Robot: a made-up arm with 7 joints. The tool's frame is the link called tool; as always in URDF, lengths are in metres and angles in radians. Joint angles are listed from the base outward.
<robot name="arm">
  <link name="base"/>
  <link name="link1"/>
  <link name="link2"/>
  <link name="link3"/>
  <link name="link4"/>
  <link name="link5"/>
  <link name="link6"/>
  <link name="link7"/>
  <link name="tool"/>
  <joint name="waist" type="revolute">
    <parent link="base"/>
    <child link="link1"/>
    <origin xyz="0 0 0.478"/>
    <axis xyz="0 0 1"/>
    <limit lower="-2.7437" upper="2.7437"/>
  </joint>
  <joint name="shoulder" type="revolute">
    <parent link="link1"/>
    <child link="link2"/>
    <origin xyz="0 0 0" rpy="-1.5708 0 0"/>
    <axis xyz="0 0 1"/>
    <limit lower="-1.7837" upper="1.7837"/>
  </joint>
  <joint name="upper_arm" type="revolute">
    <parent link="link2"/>
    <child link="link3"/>
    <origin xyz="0 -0.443 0" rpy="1.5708 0 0"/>
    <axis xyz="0 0 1"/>
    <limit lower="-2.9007" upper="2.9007"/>
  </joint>
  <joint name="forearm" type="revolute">
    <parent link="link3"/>
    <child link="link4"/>
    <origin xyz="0.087 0 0" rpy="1.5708 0 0"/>
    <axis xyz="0 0 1"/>
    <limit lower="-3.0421" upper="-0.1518"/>
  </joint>
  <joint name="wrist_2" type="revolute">
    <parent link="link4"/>
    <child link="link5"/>
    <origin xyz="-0.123 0.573 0" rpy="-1.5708 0 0"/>
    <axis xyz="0 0 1"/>
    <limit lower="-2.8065" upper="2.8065"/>
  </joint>
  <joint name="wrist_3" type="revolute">
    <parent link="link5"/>
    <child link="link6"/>
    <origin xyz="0 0 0" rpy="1.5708 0 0"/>
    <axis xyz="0 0 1"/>
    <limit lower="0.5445" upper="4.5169"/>
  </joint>
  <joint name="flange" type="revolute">
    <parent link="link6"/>
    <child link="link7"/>
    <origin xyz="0.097 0 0" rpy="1.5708 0 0"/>
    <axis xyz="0 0 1"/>
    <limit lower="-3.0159" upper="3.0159"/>
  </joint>
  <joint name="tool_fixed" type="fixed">
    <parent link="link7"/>
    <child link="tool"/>
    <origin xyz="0 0 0"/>
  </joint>
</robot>
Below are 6 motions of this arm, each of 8 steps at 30 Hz.
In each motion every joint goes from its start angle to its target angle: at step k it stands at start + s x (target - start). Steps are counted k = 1, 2, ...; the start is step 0. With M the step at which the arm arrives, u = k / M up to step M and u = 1 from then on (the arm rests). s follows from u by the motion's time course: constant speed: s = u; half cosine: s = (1 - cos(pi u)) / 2; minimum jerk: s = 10 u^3 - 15 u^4 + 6 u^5.
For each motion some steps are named. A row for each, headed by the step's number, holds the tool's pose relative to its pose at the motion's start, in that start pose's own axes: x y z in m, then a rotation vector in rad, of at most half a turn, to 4 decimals.
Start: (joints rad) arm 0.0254 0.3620 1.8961 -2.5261 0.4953 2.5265 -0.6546
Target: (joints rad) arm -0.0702 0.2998 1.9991 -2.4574 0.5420 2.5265 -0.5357
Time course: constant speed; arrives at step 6
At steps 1, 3, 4, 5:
1: 0.0054 -0.0021 -0.0065 -0.0102 0.0118 0.0196
3: 0.0160 -0.0065 -0.0188 -0.0294 0.0352 0.0587
4: 0.0212 -0.0088 -0.0247 -0.0384 0.0468 0.0782
5: 0.0264 -0.0113 -0.0303 -0.0469 0.0582 0.0976

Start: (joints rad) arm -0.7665 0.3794 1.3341 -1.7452 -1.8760 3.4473 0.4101
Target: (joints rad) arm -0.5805 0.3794 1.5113 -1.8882 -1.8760 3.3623 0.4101
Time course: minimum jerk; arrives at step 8
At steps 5, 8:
5: 0.1483 -0.1086 0.0493 0.1664 0.1657 -0.0434
8: 0.2043 -0.1534 0.0538 0.2296 0.2274 -0.0661

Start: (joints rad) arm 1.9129 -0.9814 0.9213 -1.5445 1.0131 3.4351 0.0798
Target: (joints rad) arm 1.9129 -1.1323 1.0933 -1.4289 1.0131 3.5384 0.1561
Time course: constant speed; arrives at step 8
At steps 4, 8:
4: -0.0431 -0.0965 -0.0536 0.1462 0.0148 0.0254
8: -0.0907 -0.1824 -0.1191 0.2894 0.0179 0.0582

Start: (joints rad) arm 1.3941 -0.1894 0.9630 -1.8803 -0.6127 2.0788 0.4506
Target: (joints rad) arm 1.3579 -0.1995 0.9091 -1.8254 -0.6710 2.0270 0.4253
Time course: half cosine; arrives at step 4
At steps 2, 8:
2: 0.0105 0.0339 0.0034 -0.0526 -0.0079 0.0229
8: 0.0193 0.0684 0.0060 -0.1060 -0.0177 0.0465

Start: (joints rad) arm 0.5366 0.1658 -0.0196 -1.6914 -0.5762 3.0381 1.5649
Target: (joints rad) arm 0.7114 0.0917 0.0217 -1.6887 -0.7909 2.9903 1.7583
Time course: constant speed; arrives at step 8
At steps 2, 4, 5, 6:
2: -0.0330 -0.0292 -0.0183 0.0332 -0.0253 -0.0213
4: -0.0656 -0.0565 -0.0390 0.0670 -0.0493 -0.0421
5: -0.0817 -0.0695 -0.0502 0.0842 -0.0608 -0.0521
6: -0.0976 -0.0819 -0.0619 0.1016 -0.0720 -0.0620

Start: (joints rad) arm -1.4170 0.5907 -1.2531 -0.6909 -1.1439 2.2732 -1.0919
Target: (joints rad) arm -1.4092 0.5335 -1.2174 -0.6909 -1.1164 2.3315 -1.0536
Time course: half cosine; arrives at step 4
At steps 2, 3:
2: -0.0237 0.0000 0.0041 -0.0118 0.0366 0.0598
3: -0.0406 -0.0003 0.0069 -0.0204 0.0619 0.1026

